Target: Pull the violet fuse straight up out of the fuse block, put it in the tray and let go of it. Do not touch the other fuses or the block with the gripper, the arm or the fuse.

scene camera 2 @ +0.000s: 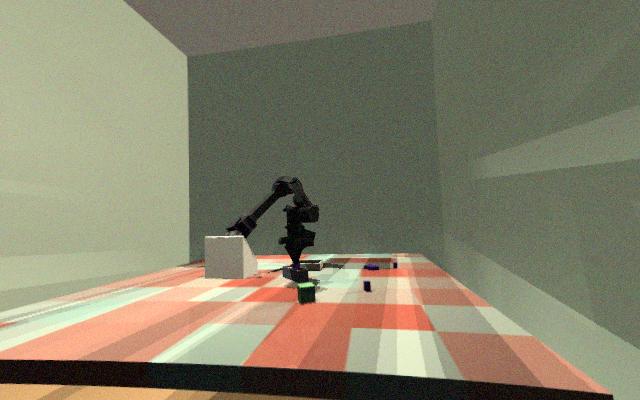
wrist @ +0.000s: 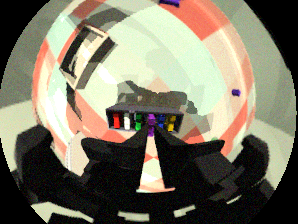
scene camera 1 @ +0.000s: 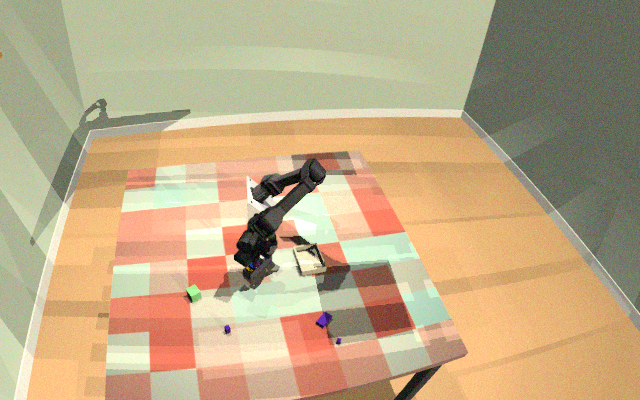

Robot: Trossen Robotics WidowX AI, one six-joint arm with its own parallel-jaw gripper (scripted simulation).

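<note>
A violet fuse is held in my gripper (scene camera 2: 295,264), and I can see my gripper in the wrist view (wrist: 150,127) too. There is also a beige tray (wrist: 89,47).
</note>
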